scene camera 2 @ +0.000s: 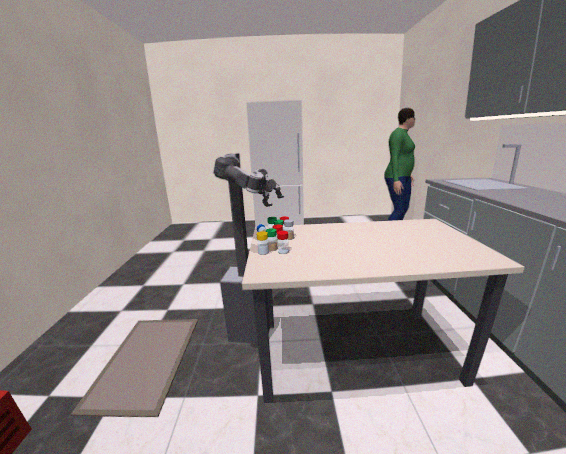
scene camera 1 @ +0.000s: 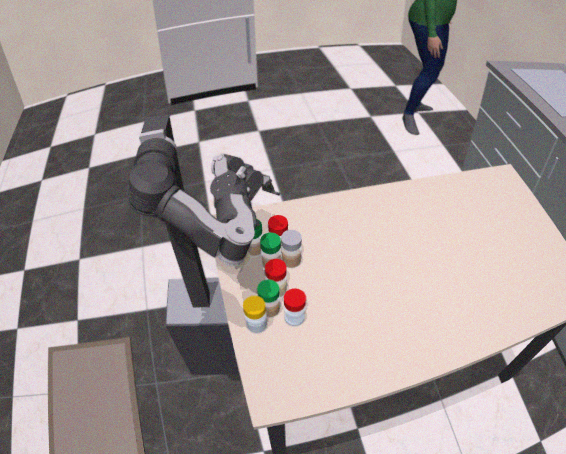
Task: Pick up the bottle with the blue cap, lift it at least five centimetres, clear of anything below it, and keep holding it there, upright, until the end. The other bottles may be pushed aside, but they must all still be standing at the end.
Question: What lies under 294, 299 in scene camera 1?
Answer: A red-capped bottle.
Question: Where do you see an arm column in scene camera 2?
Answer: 236, 192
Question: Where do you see an arm pedestal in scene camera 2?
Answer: At 247, 312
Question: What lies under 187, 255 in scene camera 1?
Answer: An arm column.
